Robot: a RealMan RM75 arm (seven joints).
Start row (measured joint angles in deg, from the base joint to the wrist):
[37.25, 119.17, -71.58, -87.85, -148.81, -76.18, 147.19]
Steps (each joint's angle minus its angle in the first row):
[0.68, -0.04, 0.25, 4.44, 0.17, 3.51, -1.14]
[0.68, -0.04, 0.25, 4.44, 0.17, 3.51, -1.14]
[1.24, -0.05, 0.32, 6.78, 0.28, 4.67, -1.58]
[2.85, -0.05, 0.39, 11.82, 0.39, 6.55, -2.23]
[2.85, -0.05, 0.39, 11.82, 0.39, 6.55, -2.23]
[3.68, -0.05, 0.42, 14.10, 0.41, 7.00, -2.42]
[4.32, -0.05, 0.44, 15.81, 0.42, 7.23, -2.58]
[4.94, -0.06, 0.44, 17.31, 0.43, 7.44, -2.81]
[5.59, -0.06, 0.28, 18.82, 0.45, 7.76, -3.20]
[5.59, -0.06, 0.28, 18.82, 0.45, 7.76, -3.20]
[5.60, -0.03, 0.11, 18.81, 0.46, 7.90, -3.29]
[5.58, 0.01, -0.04, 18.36, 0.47, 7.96, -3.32]
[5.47, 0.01, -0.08, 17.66, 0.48, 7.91, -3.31]
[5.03, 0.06, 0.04, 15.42, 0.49, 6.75, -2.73]
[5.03, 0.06, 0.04, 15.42, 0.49, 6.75, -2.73]
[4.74, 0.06, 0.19, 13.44, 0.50, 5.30, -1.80]
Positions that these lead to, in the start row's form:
[37.93, 119.13, -71.33, -83.41, -148.64, -72.67, 146.05]
[37.93, 119.13, -71.33, -83.41, -148.64, -72.67, 146.05]
[38.49, 119.12, -71.26, -81.07, -148.53, -71.51, 145.61]
[40.10, 119.12, -71.19, -76.03, -148.42, -69.63, 144.96]
[40.10, 119.12, -71.19, -76.03, -148.42, -69.63, 144.96]
[40.93, 119.12, -71.16, -73.75, -148.40, -69.18, 144.77]
[41.57, 119.12, -71.14, -72.04, -148.39, -68.95, 144.61]
[42.19, 119.11, -71.14, -70.54, -148.38, -68.74, 144.38]
[42.84, 119.11, -71.30, -69.03, -148.36, -68.42, 143.99]
[42.84, 119.11, -71.30, -69.03, -148.36, -68.42, 143.99]
[42.85, 119.14, -71.47, -69.04, -148.35, -68.28, 143.90]
[42.83, 119.18, -71.62, -69.49, -148.34, -68.22, 143.87]
[42.72, 119.18, -71.66, -70.19, -148.33, -68.27, 143.88]
[42.28, 119.23, -71.54, -72.43, -148.32, -69.43, 144.46]
[42.28, 119.23, -71.54, -72.43, -148.32, -69.43, 144.46]
[41.99, 119.23, -71.39, -74.41, -148.31, -70.88, 145.39]

